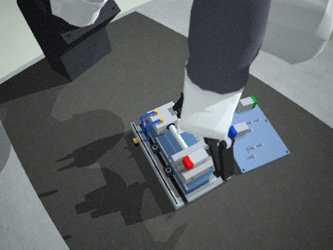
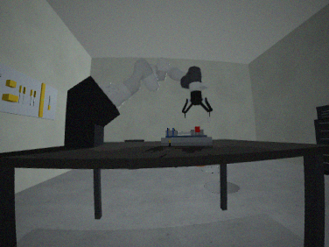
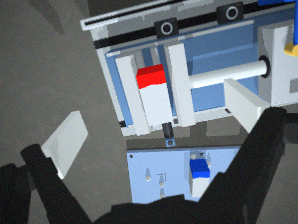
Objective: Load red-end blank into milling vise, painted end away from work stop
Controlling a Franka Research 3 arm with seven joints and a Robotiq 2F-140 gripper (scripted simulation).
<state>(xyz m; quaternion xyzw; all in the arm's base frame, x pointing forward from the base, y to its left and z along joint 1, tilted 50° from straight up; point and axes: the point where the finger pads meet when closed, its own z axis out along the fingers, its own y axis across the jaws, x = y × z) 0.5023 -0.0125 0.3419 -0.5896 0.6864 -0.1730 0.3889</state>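
My gripper is now 50 mm above the red-ended blank. From my hand the other things lie so: screw rod (90 mm behind, 70 mm below); then blue-ended blank (210 mm to the left, 130 mm below, 40 mm behind); then work stop rod (60 mm below, 50 mm to the left, 10 mm behind).
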